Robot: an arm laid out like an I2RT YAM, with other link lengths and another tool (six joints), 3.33 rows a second.
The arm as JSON. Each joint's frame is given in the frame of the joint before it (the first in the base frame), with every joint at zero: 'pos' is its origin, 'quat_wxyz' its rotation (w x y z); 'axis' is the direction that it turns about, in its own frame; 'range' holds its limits. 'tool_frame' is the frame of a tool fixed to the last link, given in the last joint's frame.
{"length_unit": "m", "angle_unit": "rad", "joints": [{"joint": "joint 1", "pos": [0.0, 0.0, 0.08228], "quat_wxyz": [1.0, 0.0, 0.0, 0.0], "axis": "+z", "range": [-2.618, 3.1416]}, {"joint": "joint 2", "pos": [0.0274, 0.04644, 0.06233], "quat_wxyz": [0.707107, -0.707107, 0.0, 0.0], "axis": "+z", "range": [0.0, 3.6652]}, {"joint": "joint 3", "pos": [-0.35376, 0.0, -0.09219], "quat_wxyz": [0.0, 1.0, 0.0, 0.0], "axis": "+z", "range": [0.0, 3.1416]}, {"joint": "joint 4", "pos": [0.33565, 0.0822, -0.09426], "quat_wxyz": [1.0, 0.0, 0.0, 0.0], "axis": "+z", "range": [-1.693, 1.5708]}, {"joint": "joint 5", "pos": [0.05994, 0.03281, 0.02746], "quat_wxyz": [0.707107, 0.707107, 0.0, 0.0], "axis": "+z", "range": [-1.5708, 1.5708]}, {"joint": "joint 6", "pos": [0.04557, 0.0, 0.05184], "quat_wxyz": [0.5, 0.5, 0.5, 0.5], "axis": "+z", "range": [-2.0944, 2.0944]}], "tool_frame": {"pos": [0.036, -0.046, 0.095], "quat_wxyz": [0.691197, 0.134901, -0.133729, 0.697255]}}
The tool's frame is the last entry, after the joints.
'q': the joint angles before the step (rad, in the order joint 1, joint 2, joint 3, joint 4, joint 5, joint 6). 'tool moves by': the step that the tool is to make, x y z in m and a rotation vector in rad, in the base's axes. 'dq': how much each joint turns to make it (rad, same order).
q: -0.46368 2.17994 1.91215 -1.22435 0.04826 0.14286
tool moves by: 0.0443 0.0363 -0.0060 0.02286 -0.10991 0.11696
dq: 0.06324 0.01328 -0.00018 0.10424 -0.07288 -0.04510
